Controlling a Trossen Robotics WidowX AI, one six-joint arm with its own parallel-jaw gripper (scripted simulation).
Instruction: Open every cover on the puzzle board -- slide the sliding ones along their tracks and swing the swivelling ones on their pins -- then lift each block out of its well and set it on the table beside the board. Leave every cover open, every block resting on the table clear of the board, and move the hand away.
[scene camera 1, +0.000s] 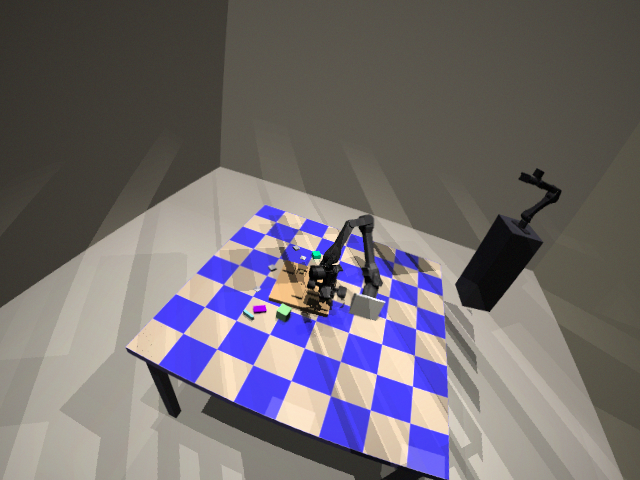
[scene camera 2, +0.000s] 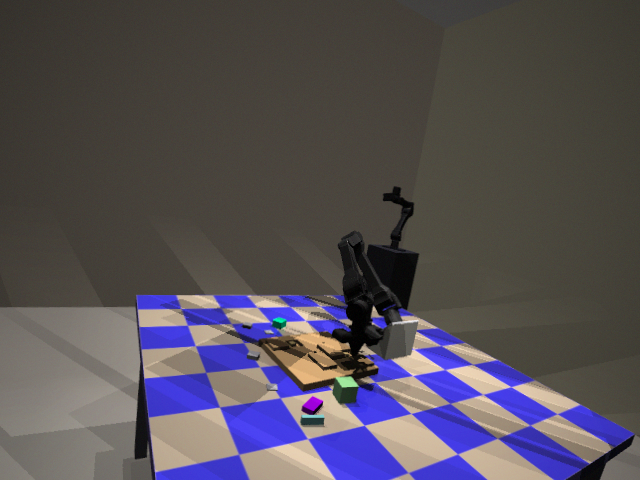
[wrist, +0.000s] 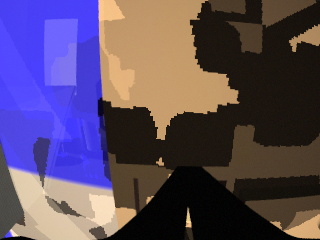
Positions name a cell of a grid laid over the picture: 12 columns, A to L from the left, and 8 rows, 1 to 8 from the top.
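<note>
From scene camera 1 I can see a tan puzzle board (scene camera 1: F5). Scene camera 2 gives me the board (scene camera 2: F7) again, along with my gripper (scene camera 2: G6). And in the wrist view there's my gripper (wrist: H6), plus the board (wrist: K6) as well.
</note>
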